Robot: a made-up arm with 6 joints. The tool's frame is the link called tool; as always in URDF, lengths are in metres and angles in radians.
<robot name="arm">
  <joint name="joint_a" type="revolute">
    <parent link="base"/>
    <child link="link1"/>
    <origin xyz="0 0 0.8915" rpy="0 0 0"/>
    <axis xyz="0 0 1"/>
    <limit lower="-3.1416" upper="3.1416" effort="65" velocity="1.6"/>
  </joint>
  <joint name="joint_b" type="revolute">
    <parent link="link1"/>
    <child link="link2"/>
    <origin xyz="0.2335 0 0" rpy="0 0 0"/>
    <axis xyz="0 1 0"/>
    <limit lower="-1.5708" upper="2.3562" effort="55" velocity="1.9"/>
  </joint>
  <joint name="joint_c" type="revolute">
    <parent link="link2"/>
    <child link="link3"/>
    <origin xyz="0 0 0.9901" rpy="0 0 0"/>
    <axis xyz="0 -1 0"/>
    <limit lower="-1.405" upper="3.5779" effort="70" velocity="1.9"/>
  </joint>
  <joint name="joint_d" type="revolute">
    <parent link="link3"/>
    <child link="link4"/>
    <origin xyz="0 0 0.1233" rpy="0 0 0"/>
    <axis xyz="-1 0 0"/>
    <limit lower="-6.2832" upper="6.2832" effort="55" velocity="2.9"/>
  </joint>
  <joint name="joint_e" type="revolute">
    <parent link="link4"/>
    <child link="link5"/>
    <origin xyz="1.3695 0 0" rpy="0 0 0"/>
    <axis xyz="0 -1 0"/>
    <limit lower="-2.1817" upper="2.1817" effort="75" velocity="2.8"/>
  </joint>
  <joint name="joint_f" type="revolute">
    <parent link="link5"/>
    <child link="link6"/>
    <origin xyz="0.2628 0 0" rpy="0 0 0"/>
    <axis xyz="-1 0 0"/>
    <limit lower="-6.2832" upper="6.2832" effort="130" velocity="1.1"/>
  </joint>
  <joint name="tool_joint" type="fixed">
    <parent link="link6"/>
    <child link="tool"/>
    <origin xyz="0 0 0" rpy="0 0 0"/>
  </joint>
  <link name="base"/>
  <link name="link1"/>
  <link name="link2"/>
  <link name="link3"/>
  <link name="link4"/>
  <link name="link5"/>
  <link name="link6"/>
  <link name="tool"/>
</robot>
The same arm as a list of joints. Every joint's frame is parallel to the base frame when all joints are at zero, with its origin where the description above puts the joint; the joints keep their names.
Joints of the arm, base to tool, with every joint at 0 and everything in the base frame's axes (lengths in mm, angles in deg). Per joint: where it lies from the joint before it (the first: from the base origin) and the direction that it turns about. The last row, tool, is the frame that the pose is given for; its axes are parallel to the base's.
joint_a: axis +z xyz 0 0 891.5
joint_b: axis +y xyz 233.5 0 0
joint_c: axis -y xyz 0 0 990.1
joint_d: axis -x xyz 0 0 123.3
joint_e: axis -y xyz 1369.5 0 0
joint_f: axis -x xyz 262.8 0 0
tool: xyz 0 0 0
Joint limits (deg, base to tool): -180..180 -90..135 -80.5..205 -360..360 -125..125 -360..360

